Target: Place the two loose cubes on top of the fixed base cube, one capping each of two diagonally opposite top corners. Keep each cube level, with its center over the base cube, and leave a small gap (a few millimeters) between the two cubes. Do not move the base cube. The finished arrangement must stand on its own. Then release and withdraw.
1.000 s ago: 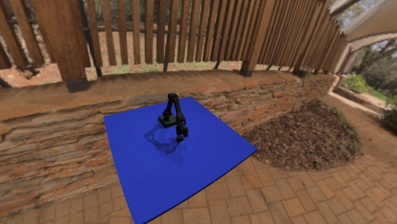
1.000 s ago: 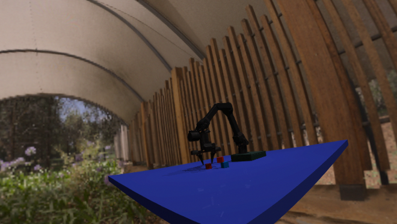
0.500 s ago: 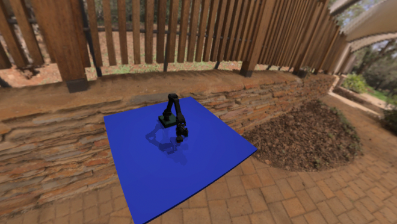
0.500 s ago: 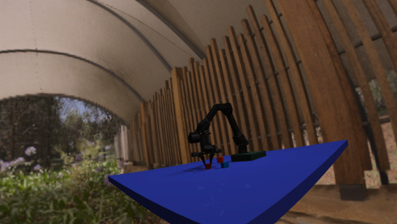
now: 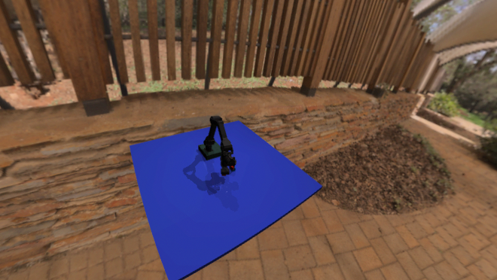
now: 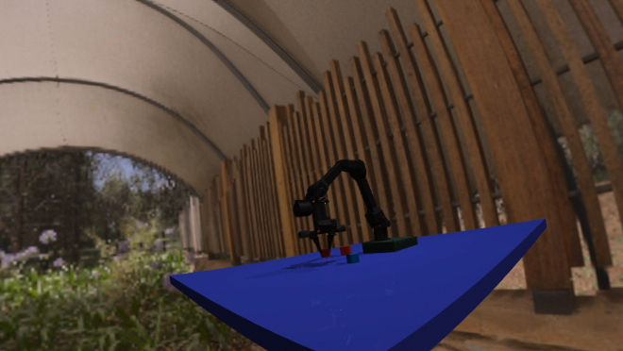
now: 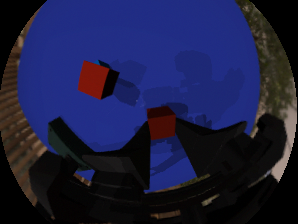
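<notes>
Right now the blue cube is 11 cm to the left of my gripper tip, 4 cm behind it and 3 cm below it.
</notes>
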